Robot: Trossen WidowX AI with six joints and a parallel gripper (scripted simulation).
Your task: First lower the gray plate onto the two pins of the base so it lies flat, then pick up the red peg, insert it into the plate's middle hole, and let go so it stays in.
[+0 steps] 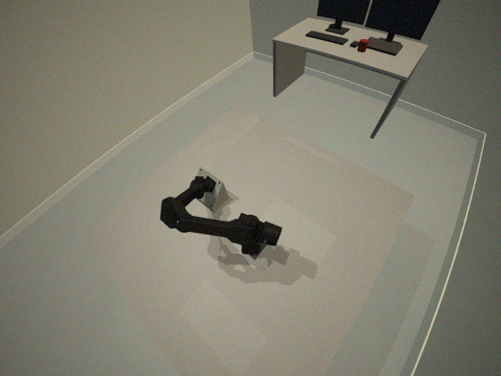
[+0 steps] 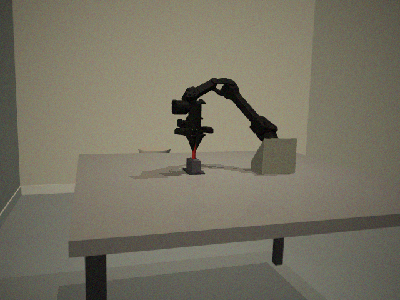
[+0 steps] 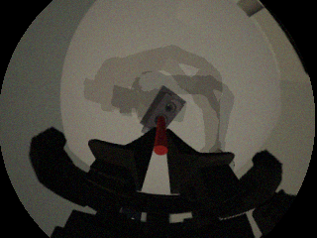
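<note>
The red peg lies right at my gripper tip. From my gripper tip the other things lie so: dark base (9 cm below); gray plate (5 cm below).
</note>
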